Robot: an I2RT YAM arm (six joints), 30 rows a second.
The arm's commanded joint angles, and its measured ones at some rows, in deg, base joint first. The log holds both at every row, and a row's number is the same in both.
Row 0, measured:
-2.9 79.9 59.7 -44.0 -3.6 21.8
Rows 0 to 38, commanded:
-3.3 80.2 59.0 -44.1 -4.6 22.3
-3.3 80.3 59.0 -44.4 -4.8 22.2
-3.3 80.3 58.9 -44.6 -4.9 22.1
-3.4 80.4 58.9 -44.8 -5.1 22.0
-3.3 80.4 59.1 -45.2 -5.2 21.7
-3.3 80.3 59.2 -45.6 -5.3 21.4
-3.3 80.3 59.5 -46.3 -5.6 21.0
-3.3 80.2 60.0 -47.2 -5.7 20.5
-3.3 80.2 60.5 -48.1 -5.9 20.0
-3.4 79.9 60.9 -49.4 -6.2 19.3
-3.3 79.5 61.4 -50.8 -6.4 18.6
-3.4 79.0 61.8 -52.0 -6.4 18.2
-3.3 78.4 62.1 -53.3 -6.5 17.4
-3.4 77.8 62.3 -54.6 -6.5 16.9
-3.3 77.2 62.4 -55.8 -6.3 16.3
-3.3 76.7 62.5 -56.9 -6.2 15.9
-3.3 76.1 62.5 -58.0 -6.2 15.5
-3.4 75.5 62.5 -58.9 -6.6 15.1
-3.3 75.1 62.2 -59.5 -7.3 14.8
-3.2 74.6 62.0 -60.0 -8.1 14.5
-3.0 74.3 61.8 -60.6 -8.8 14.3
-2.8 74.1 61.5 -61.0 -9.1 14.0
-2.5 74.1 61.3 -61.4 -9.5 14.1
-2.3 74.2 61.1 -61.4 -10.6 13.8
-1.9 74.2 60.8 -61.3 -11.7 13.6
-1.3 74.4 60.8 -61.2 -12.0 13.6
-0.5 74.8 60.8 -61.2 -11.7 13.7
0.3 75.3 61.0 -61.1 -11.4 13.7
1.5 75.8 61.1 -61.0 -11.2 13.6
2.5 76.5 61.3 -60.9 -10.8 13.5
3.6 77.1 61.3 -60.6 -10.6 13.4
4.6 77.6 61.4 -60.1 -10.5 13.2
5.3 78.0 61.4 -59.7 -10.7 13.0
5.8 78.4 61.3 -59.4 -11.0 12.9
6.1 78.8 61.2 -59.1 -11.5 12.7
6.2 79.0 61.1 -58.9 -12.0 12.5
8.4 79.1 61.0 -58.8 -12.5 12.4
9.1 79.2 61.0 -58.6 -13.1 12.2
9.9 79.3 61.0 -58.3 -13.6 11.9
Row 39, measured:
7.7 79.0 60.9 -58.8 -11.2 13.5
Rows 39 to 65, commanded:
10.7 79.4 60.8 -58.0 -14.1 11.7
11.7 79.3 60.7 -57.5 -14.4 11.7
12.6 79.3 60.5 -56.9 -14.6 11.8
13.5 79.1 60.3 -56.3 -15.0 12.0
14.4 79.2 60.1 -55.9 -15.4 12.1
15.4 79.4 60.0 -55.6 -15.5 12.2
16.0 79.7 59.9 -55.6 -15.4 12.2
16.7 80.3 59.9 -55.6 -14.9 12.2
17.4 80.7 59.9 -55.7 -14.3 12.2
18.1 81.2 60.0 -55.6 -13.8 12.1
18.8 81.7 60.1 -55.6 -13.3 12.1
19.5 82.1 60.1 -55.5 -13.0 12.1
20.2 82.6 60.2 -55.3 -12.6 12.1
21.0 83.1 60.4 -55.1 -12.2 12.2
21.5 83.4 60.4 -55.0 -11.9 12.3
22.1 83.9 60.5 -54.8 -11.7 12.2
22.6 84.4 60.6 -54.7 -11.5 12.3
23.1 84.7 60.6 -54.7 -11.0 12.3
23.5 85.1 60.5 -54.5 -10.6 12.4
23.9 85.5 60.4 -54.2 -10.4 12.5
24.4 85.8 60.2 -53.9 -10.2 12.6
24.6 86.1 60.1 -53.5 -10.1 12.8
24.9 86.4 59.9 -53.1 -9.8 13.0
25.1 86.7 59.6 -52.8 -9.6 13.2
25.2 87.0 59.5 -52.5 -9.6 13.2
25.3 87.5 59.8 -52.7 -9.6 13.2
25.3 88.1 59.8 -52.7 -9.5 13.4
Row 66, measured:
24.9 86.5 60.5 -53.3 -11.0 12.6
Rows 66 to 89, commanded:
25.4 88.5 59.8 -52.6 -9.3 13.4
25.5 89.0 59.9 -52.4 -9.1 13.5
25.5 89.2 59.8 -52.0 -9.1 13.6
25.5 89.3 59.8 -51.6 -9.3 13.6
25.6 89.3 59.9 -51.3 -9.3 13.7
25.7 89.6 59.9 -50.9 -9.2 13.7
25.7 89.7 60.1 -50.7 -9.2 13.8
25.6 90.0 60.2 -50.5 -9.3 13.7
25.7 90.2 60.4 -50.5 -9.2 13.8
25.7 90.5 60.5 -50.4 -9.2 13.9
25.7 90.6 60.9 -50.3 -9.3 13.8
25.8 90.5 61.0 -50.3 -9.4 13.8
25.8 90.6 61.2 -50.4 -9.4 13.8
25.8 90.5 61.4 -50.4 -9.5 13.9
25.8 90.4 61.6 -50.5 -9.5 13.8
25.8 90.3 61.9 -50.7 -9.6 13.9
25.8 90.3 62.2 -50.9 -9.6 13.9
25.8 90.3 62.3 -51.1 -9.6 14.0
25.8 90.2 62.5 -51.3 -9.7 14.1
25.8 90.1 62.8 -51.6 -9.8 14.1
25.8 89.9 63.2 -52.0 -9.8 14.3
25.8 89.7 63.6 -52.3 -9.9 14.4
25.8 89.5 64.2 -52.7 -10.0 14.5
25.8 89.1 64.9 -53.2 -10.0 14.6
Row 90, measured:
25.6 89.3 62.1 -51.5 -9.6 14.0
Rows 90 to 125, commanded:
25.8 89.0 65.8 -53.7 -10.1 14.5
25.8 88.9 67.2 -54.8 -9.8 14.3
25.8 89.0 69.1 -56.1 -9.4 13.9
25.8 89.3 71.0 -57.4 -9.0 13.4
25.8 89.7 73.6 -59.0 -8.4 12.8
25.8 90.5 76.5 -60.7 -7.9 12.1
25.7 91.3 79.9 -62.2 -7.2 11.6
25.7 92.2 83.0 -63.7 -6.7 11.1
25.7 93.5 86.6 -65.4 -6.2 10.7
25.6 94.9 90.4 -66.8 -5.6 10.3
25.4 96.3 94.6 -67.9 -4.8 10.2
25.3 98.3 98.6 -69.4 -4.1 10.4
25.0 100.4 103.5 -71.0 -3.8 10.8
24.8 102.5 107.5 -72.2 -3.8 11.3
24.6 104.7 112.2 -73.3 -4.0 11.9
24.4 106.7 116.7 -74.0 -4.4 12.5
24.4 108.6 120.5 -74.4 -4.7 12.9
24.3 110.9 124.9 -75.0 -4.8 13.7
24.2 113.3 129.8 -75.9 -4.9 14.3
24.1 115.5 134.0 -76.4 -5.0 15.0
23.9 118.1 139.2 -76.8 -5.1 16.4
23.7 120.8 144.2 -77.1 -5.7 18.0
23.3 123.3 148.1 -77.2 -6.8 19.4
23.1 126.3 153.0 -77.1 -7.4 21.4
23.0 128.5 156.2 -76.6 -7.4 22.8
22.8 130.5 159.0 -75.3 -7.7 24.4
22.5 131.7 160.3 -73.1 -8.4 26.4
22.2 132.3 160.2 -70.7 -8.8 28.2
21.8 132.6 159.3 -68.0 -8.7 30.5
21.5 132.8 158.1 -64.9 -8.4 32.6
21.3 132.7 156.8 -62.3 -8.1 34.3
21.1 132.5 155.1 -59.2 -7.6 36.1
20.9 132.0 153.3 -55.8 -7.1 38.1
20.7 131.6 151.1 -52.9 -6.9 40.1
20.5 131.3 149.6 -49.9 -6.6 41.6
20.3 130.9 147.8 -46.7 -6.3 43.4
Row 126, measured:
20.9 132.8 150.4 -60.8 -6.5 35.1
